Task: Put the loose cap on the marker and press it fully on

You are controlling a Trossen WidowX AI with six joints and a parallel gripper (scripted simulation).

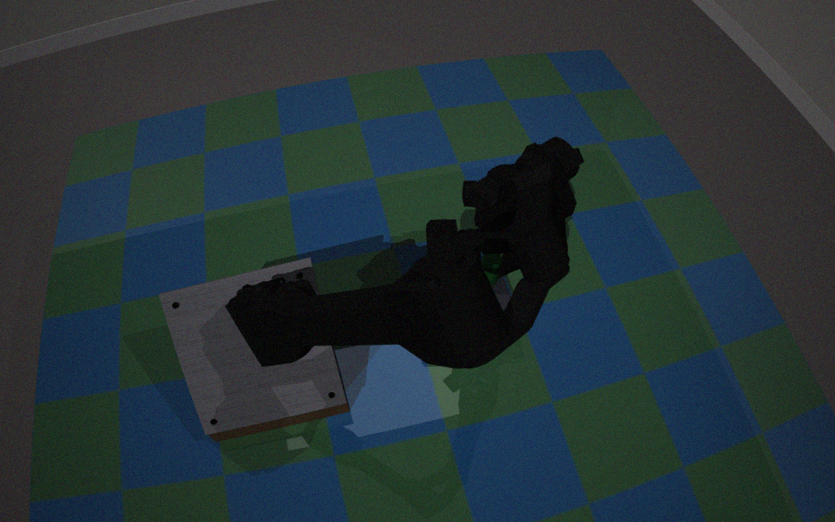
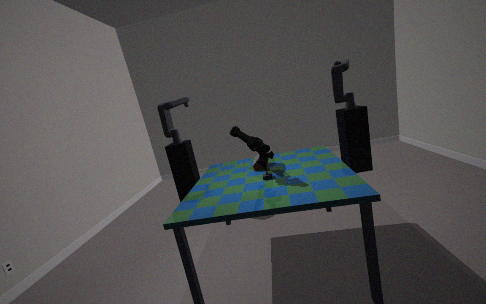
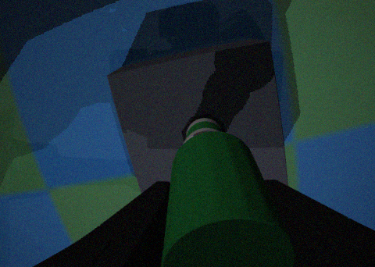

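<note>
Now: the block 70 mm below my gripper tip. Also, from my gripper tip: green cap (10 mm above).
</note>
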